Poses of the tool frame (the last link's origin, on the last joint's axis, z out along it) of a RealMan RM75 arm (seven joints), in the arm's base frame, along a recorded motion.
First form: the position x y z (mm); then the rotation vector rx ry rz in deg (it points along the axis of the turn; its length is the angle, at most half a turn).
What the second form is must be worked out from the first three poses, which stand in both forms.
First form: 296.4, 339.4, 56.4, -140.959, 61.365, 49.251
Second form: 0.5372, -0.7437, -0.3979, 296.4; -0.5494, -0.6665, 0.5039, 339.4; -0.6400, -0.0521, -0.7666, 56.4; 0, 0, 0, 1
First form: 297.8, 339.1, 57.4, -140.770, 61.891, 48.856
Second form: 0.5349, -0.7486, -0.3918, 297.8; -0.5549, -0.6609, 0.5052, 339.1; -0.6371, -0.0528, -0.7689, 57.4; 0, 0, 0, 1
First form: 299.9, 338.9, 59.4, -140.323, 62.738, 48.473
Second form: 0.5290, -0.7567, -0.3841, 299.9; -0.5626, -0.6515, 0.5089, 338.9; -0.6353, -0.0531, -0.7704, 59.4; 0, 0, 0, 1
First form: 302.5, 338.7, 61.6, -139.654, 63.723, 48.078
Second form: 0.5211, -0.7668, -0.3747, 302.5; -0.5708, -0.6395, 0.5149, 338.7; -0.6345, -0.0544, -0.7710, 61.6; 0, 0, 0, 1
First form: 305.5, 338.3, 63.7, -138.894, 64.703, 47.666
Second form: 0.5128, -0.7772, -0.3646, 305.5; -0.5786, -0.6266, 0.5220, 338.3; -0.6342, -0.0567, -0.7711, 63.7; 0, 0, 0, 1
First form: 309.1, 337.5, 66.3, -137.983, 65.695, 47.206
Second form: 0.5039, -0.7884, -0.3529, 309.1; -0.5860, -0.6122, 0.5309, 337.5; -0.6346, -0.0607, -0.7705, 66.3; 0, 0, 0, 1
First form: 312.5, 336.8, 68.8, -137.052, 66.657, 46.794
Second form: 0.4947, -0.7991, -0.3416, 312.5; -0.5928, -0.5977, 0.5397, 336.8; -0.6355, -0.0645, -0.7694, 68.8; 0, 0, 0, 1
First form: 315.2, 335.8, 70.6, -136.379, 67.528, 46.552
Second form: 0.4862, -0.8076, -0.3338, 315.2; -0.5993, -0.5862, 0.5452, 335.8; -0.6360, -0.0650, -0.7689, 70.6; 0, 0, 0, 1
